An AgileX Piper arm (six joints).
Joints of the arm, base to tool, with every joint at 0 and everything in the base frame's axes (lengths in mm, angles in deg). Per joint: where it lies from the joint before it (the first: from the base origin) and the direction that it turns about. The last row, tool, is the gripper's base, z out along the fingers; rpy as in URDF.
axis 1: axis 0 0 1 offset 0.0 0.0 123.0
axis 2: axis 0 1 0 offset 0.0 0.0 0.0
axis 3: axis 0 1 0 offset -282.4 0.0 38.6
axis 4: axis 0.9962 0 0.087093 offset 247.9 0.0 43.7
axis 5: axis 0 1 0 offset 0.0 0.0 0.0
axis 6: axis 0.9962 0 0.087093 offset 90.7 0.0 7.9
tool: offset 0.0 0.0 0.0 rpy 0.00 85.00 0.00
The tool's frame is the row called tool.
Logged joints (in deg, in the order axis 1, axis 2, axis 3, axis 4, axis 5, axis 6), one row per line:
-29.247, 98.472, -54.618, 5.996, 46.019, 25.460
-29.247, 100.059, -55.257, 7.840, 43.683, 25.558
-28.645, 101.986, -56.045, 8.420, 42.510, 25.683
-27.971, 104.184, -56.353, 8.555, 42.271, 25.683
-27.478, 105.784, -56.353, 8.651, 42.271, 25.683
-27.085, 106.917, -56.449, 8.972, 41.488, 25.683
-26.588, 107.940, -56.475, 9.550, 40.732, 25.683
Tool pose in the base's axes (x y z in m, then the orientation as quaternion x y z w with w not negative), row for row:
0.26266, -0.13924, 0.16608, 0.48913, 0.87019, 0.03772, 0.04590
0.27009, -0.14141, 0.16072, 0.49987, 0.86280, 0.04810, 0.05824
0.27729, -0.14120, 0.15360, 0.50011, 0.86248, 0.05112, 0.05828
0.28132, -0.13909, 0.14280, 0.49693, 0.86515, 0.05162, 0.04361
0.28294, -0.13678, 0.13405, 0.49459, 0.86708, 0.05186, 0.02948
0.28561, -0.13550, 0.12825, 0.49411, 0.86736, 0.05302, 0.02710
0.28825, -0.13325, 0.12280, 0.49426, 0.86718, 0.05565, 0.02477
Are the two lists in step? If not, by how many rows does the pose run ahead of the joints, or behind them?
They are in step.
